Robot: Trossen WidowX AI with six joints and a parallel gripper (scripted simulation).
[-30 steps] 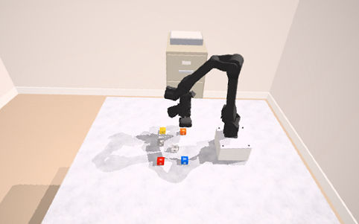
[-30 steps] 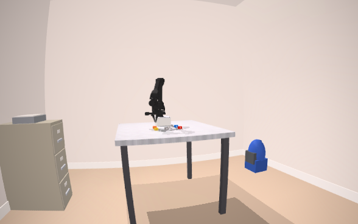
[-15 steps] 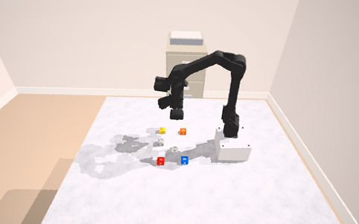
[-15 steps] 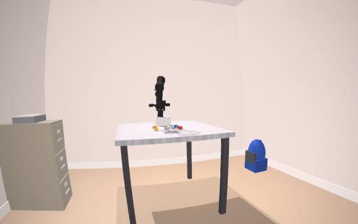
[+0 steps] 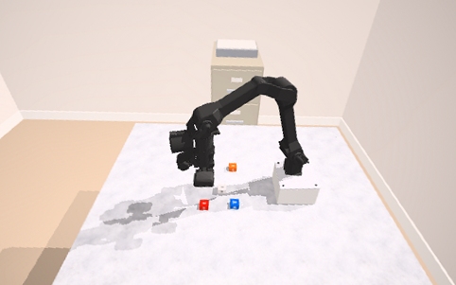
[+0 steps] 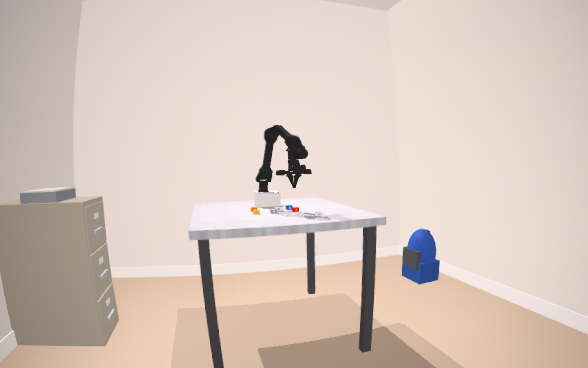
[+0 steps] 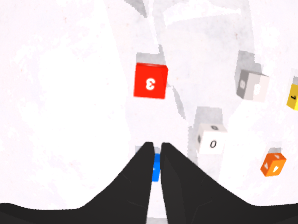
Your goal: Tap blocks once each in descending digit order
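Right now my gripper tip is 1 cm short of the red block and 11 cm above it. From my gripper tip the other things lie so: yellow block: 4 cm ahead, 21 cm to the right, 11 cm below; orange block: 7 cm behind, 22 cm to the right, 11 cm below; blue block: 10 cm behind, 2 cm to the right, 11 cm below.
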